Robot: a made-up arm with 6 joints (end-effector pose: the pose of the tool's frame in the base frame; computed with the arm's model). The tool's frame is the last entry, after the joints.
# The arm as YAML. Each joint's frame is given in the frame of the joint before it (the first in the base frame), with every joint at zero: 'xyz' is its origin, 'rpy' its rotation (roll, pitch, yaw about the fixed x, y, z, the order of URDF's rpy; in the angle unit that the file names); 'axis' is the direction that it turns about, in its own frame. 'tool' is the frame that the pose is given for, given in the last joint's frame.
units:
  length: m
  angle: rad
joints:
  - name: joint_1
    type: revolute
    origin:
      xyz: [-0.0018, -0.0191, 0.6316]
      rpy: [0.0, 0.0, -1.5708]
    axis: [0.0, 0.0, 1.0]
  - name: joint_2
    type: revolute
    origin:
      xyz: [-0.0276, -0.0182, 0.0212]
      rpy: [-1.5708, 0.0, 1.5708]
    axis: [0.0, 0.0, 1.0]
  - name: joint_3
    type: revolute
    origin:
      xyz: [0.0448, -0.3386, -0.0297]
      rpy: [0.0, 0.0, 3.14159]
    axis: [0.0, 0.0, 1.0]
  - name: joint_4
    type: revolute
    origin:
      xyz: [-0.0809, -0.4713, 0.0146]
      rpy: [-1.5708, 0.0, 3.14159]
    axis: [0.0, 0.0, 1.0]
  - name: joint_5
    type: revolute
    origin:
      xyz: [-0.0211, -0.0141, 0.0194]
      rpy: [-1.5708, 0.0, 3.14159]
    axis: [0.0, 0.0, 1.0]
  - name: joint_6
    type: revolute
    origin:
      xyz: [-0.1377, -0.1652, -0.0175]
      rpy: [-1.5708, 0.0, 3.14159]
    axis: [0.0, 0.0, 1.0]
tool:
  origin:
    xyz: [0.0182, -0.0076, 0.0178]
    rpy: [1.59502, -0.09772, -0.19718]
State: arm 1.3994 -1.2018 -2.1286 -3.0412 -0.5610 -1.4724
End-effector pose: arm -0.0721 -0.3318 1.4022 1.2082 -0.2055 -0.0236
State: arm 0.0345 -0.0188 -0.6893 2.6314 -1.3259 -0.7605
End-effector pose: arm 0.2174 -0.1055 0.6415 -1.7577 1.4442 -1.6174
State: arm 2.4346 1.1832 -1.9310 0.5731 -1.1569 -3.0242
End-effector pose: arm -0.5430 0.5751 0.5680 -0.0435 1.9075 0.4844
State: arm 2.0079 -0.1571 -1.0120 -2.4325 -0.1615 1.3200
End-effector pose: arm -0.3549 0.4330 0.7182 0.5423 -2.8304 0.9122
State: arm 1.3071 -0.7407 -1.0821 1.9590 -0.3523 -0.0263
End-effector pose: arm 0.2531 0.2978 1.0983 0.2019 0.1703 -0.4807
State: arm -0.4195 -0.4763 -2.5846 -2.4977 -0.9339 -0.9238
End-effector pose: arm 0.0518 0.0955 1.4497 0.8062 -0.0251 -1.0759
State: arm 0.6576 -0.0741 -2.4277 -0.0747 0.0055 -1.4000
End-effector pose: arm 0.1746 0.1634 1.6486 1.2639 2.1534 1.0607
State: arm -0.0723 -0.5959 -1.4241 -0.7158 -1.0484 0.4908
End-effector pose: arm 0.1316 0.1219 1.3745 -0.4516 -2.6890 -1.3656
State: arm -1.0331 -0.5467 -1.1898 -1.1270 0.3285 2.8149
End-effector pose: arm 0.2971 -0.4459 1.1912 -0.0666 -0.0669 -2.8003
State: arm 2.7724 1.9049 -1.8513 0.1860 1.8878 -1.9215
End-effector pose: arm -0.1293 -0.0412 -0.0437 -0.3701 -0.6996 -2.0380
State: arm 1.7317 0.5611 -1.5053 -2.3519 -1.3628 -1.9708
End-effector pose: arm -0.2152 0.4502 0.6316 -1.6578 0.4229 1.0218
